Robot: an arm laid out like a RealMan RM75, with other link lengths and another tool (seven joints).
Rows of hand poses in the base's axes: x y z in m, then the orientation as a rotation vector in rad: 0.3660 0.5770 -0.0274 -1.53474 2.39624 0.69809; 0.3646 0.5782 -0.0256 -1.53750 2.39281 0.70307; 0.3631 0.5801 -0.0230 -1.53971 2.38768 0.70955; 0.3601 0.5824 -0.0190 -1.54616 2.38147 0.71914; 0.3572 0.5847 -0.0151 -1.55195 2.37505 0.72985; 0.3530 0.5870 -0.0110 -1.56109 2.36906 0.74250; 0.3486 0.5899 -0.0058 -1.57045 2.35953 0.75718; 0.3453 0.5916 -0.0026 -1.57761 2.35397 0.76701; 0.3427 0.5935 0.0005 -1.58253 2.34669 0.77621; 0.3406 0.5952 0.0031 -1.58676 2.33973 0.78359; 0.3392 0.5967 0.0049 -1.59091 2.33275 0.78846; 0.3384 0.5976 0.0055 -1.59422 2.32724 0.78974; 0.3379 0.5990 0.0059 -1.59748 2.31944 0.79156; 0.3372 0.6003 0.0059 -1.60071 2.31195 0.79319; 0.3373 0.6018 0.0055 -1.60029 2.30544 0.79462; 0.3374 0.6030 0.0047 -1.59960 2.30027 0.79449; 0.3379 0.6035 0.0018 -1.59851 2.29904 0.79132; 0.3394 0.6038 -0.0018 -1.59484 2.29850 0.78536; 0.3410 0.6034 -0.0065 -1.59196 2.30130 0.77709; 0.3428 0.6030 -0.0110 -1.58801 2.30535 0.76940; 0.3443 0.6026 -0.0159 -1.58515 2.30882 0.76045; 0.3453 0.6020 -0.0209 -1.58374 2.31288 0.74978; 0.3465 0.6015 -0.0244 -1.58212 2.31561 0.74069
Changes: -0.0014 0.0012 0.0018 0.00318 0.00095 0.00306; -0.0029 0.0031 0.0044 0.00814 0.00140 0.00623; -0.0059 0.0054 0.0084 0.01364 0.00383 0.01283; -0.0088 0.0077 0.0123 0.01993 0.00660 0.01917; -0.0130 0.0100 0.0164 0.02565 0.01158 0.02792; -0.0174 0.0129 0.0216 0.03408 0.01539 0.03773; -0.0207 0.0146 0.0248 0.03892 0.01877 0.04475; -0.0233 0.0165 0.0279 0.04519 0.02014 0.05054; -0.0254 0.0182 0.0305 0.05074 0.02057 0.05559; -0.0268 0.0197 0.0323 0.05526 0.01962 0.06029; -0.0276 0.0206 0.0329 0.05774 0.01745 0.06370; -0.0281 0.0220 0.0333 0.06174 0.01406 0.06760; -0.0288 0.0233 0.0333 0.06550 0.01077 0.07142; -0.0287 0.0248 0.0329 0.06989 0.00711 0.07260; -0.0286 0.0260 0.0321 0.07297 0.00341 0.07315; -0.0281 0.0265 0.0292 0.07272 0.00053 0.07227; -0.0266 0.0268 0.0256 0.07180 -0.00409 0.06918; -0.0250 0.0264 0.0209 0.06775 -0.00757 0.06566; -0.0232 0.0260 0.0164 0.06359 -0.01013 0.06126; -0.0217 0.0256 0.0115 0.05884 -0.01349 0.05755; -0.0207 0.0250 0.0065 0.05249 -0.01700 0.05448; -0.0195 0.0245 0.0030 0.04762 -0.02057 0.05173
